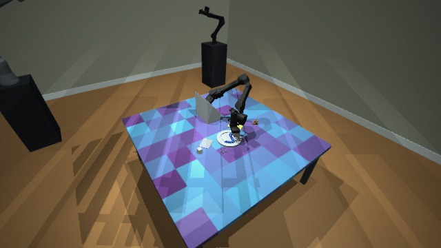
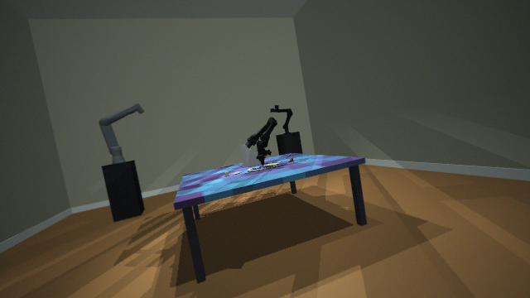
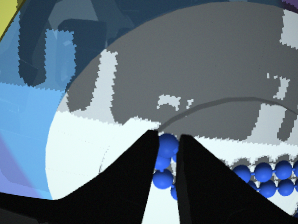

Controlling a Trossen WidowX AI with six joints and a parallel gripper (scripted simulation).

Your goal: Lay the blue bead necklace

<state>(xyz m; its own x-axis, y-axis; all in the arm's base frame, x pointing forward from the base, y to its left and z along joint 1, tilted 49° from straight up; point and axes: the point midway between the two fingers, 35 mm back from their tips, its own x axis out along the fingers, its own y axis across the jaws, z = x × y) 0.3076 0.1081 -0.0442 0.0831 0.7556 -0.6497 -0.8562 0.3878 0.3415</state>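
The round white bead board lies 20 mm ahead of my gripper tip, 50 mm to the right of it and 10 mm below it. Also, from my gripper tip: cream cube: 330 mm to the right; then yellow patch: 80 mm behind, 110 mm to the left, 20 mm below; then flat grey square: 50 mm behind, 240 mm to the right, 20 mm below.
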